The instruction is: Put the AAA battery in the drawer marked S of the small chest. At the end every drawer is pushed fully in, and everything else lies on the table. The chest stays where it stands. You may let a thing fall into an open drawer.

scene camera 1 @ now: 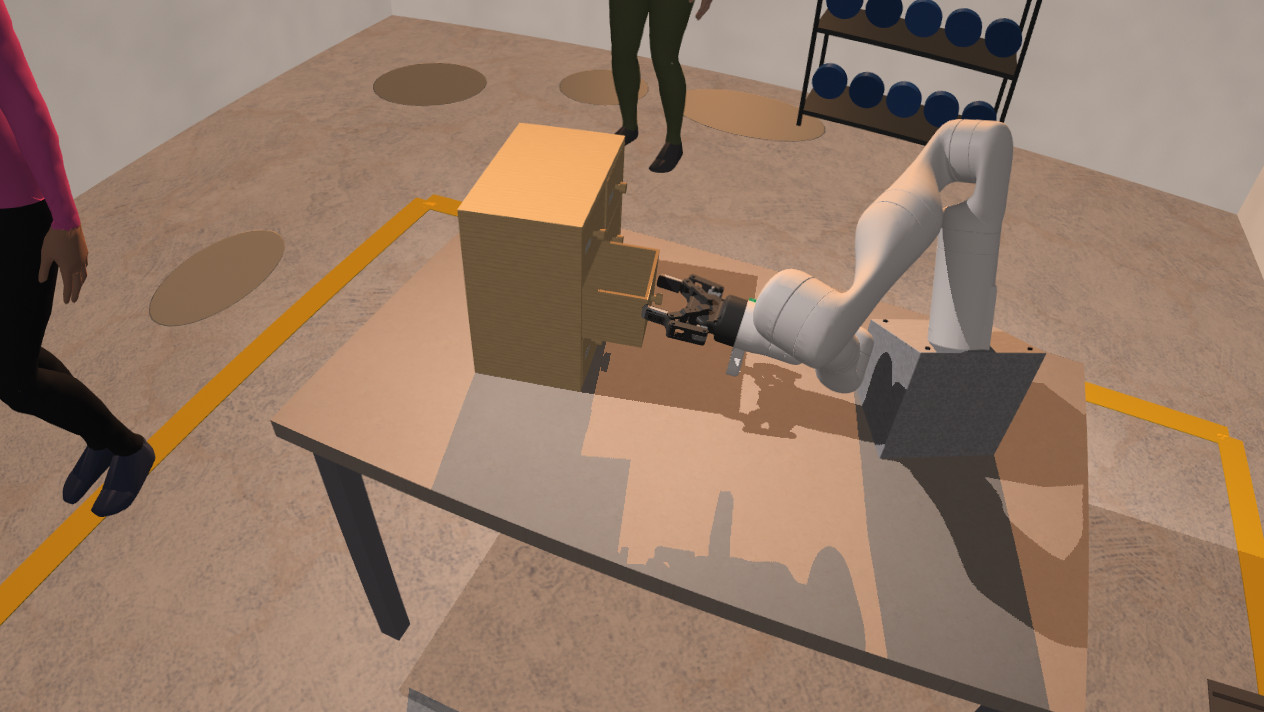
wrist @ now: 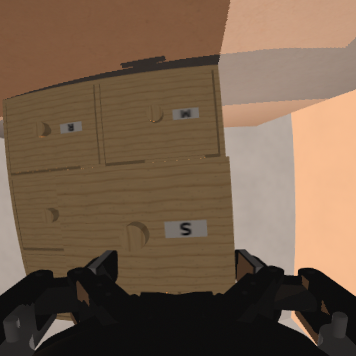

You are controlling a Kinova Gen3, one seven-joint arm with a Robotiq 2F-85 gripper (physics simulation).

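Seen in the pictures: gripper, fingertip midpoint: (scene camera 1: 650, 294) (wrist: 175, 263); arm's base, link origin: (scene camera 1: 957, 342).
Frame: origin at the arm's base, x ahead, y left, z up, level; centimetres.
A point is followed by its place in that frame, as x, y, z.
Observation:
The small wooden chest (scene camera 1: 521, 291) @[66.0, 9.8, -1.1] (wrist: 99, 125) @[57.8, -5.5, -14.6] stands on the table. Its drawer S (scene camera 1: 612, 311) @[52.1, 7.5, -3.0] (wrist: 190, 195) @[47.6, 4.1, -7.0] is pulled out; its knob and S label face the gripper in the wrist view. Drawer M (wrist: 130, 135) @[57.5, -1.8, -13.0] and drawer R (wrist: 60, 150) @[58.3, -11.1, -12.2] look pushed in. Another knobbed drawer front (wrist: 35, 200) @[58.7, -15.8, -6.0] shows beside drawer S, its label hidden. My gripper (scene camera 1: 661, 297) @[47.5, 2.6, -2.1] (wrist: 175, 263) @[47.5, 2.6, -2.1] is open and empty, right at the front of drawer S, fingers spread across part of it in the wrist view. The AAA battery cannot be made out in either view. The inside of drawer S is mostly hidden.
A small pale grey object (scene camera 1: 734, 361) lies on the table (scene camera 1: 707, 477) @[32.5, 20.1, -20.4] below the wrist of the arm, partly hidden by it. The robot's base block (scene camera 1: 959, 402) @[-2.7, 4.8, -7.6] stands at the table's right. Two people and a rack (scene camera 1: 919, 50) stand beyond the table.

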